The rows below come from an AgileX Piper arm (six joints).
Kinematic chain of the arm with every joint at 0, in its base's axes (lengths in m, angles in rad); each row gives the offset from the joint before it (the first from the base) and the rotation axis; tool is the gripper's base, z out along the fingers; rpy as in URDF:
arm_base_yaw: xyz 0 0 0.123 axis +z
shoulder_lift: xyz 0 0 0 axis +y
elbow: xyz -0.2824 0 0.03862 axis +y
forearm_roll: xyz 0.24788 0 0.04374 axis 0.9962 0 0.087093
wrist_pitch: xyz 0 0 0 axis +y
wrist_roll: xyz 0.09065 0 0.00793 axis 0.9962 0 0.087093
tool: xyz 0 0 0 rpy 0 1.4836 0
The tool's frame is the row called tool.
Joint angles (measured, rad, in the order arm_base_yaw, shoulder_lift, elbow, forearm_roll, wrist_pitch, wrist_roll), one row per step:
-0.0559 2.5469 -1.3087 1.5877 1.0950 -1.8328
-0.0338 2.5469 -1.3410 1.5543 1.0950 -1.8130
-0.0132 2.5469 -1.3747 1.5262 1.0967 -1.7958
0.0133 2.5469 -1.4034 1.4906 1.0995 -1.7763
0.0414 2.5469 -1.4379 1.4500 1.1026 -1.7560
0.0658 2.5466 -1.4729 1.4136 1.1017 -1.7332
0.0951 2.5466 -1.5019 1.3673 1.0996 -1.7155
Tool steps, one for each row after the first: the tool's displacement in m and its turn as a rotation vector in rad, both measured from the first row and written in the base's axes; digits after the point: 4 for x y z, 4 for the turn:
0.0044 0.0086 0.0035 -0.0109 -0.0142 0.0442
0.0093 0.0169 0.0076 -0.0195 -0.0324 0.0833
0.0117 0.0277 0.0109 -0.0305 -0.0436 0.1342
0.0146 0.0392 0.0150 -0.0448 -0.0601 0.1900
0.0181 0.0493 0.0193 -0.0612 -0.0757 0.2346
0.0188 0.0611 0.0220 -0.0853 -0.0905 0.2932

